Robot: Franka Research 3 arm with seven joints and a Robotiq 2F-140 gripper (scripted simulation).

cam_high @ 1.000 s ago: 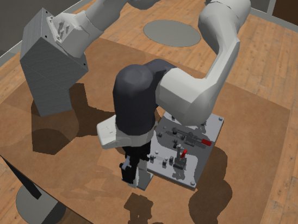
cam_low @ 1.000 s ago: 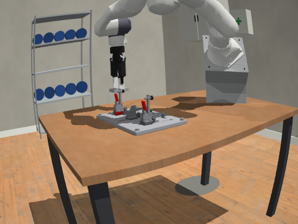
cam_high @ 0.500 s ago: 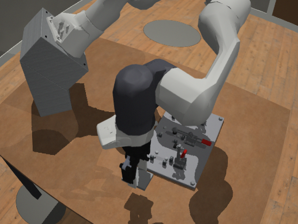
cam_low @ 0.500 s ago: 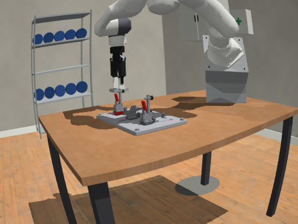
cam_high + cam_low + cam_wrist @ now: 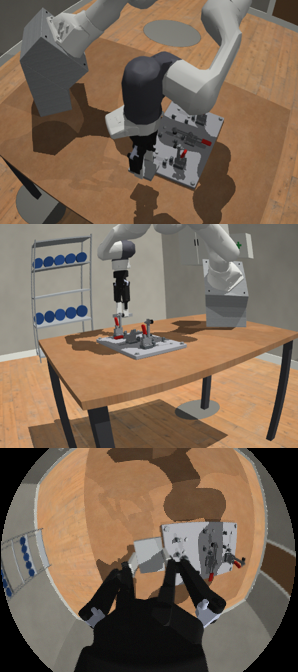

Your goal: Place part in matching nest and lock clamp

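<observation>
Right now the toggle clamp is 2 cm behind my hand, 24 cm to the left of it and 8 cm below it. Round my hand: flat grey block 3 cm below; grey fixture plate 5 cm behind, 22 cm to the left, 12 cm below.
</observation>
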